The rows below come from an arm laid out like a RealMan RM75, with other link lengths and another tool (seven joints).
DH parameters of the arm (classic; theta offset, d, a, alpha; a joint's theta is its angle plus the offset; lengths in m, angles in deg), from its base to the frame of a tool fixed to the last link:
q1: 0 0.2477 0 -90
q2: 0 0 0 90
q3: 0 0.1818 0 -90
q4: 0 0 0 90
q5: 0 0.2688 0 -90
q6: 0 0 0 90
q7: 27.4 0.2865 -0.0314 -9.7
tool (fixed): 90 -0.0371 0 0
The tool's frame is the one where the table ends.
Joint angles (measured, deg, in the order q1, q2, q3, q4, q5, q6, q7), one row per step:
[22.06, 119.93, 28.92, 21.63, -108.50, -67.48, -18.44]
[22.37, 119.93, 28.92, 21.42, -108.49, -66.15, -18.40]
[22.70, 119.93, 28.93, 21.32, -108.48, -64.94, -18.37]
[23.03, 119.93, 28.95, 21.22, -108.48, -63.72, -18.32]
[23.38, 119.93, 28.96, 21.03, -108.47, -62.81, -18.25]
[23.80, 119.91, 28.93, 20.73, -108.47, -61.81, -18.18]
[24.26, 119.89, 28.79, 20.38, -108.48, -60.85, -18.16]
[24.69, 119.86, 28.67, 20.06, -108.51, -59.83, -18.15]
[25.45, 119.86, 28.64, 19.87, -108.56, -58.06, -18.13]
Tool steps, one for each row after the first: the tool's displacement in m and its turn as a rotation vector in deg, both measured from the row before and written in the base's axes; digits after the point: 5 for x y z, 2 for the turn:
[0.00255, 0.00207, -0.00404, -0.99, -0.35, -0.62]
[0.00151, 0.00205, -0.00382, -0.90, -0.24, -0.49]
[0.00155, 0.00199, -0.00382, -0.90, -0.23, -0.50]
[0.00111, 0.00184, -0.00255, -0.66, -0.24, -0.33]
[0.00149, 0.00207, -0.00261, -0.74, -0.39, -0.34]
[0.00114, 0.00196, -0.00281, -0.78, -0.53, -0.23]
[0.00141, 0.00186, -0.00293, -0.81, -0.54, -0.28]
[0.00031, 0.00349, -0.00560, -1.33, -0.50, -0.42]

